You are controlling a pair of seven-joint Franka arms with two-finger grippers.
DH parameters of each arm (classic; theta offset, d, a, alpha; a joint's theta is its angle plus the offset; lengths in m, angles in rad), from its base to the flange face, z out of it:
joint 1: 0 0.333 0 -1.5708
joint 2: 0 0 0 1.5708
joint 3: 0 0.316 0.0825 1.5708
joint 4: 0 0 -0.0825 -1.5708
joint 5: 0 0.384 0 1.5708
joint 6: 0 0 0.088 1.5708
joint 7: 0 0.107 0 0
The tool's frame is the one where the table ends.
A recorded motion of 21 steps. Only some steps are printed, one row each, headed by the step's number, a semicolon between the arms.
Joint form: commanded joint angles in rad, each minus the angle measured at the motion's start. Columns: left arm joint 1, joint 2, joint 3, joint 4, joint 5, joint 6, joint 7; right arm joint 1, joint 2, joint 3, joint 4, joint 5, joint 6, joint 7.
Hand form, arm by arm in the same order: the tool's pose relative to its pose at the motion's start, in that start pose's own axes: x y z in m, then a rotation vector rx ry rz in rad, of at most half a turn. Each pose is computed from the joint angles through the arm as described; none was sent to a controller.
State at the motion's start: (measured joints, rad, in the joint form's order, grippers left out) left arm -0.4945 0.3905 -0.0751 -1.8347 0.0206 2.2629 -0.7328; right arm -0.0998 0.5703 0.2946 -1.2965 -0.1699 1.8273 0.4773
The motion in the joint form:
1: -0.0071 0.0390 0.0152 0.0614 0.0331 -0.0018 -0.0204; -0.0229 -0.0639 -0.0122 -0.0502 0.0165 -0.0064 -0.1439
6: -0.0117 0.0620 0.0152 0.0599 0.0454 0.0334 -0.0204; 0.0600 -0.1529 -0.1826 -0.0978 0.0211 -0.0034 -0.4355
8: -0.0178 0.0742 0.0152 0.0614 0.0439 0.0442 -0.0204; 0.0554 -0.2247 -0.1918 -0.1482 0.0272 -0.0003 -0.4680
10: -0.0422 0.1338 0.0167 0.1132 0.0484 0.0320 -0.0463; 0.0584 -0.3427 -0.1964 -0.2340 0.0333 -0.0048 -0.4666
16: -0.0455 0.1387 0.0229 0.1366 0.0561 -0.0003 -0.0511; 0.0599 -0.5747 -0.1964 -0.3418 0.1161 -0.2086 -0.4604
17: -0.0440 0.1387 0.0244 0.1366 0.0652 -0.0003 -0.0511; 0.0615 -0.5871 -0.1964 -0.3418 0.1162 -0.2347 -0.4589
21: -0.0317 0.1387 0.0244 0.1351 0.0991 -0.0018 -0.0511; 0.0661 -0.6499 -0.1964 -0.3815 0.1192 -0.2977 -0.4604
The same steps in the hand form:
1: 0.0160 0.0058 -0.0013 0.0085 0.0352 -0.0076; -0.0065 0.0212 -0.0186 -0.0042 0.0052 -0.1133
6: 0.0159 0.0095 0.0113 0.0063 0.0478 0.0055; -0.0093 0.0599 -0.0490 -0.0839 0.0477 -0.3366
8: 0.0139 0.0132 0.0178 0.0043 0.0462 0.0108; -0.0230 0.0711 -0.0729 -0.0856 0.0700 -0.3556
10: 0.0118 0.0308 0.0362 0.0173 0.0319 0.0091; -0.0529 0.0786 -0.1073 -0.0881 0.0979 -0.3519
16: 0.0155 0.0312 0.0323 0.0341 0.0287 0.0060; -0.1362 0.0951 -0.1736 -0.0453 0.0081 -0.3249
17: 0.0170 0.0296 0.0323 0.0399 0.0341 0.0090; -0.1424 0.0962 -0.1781 -0.0489 -0.0052 -0.3240
21: 0.0228 0.0224 0.0329 0.0613 0.0501 0.0184; -0.1683 0.1012 -0.1875 -0.0594 -0.0442 -0.3273

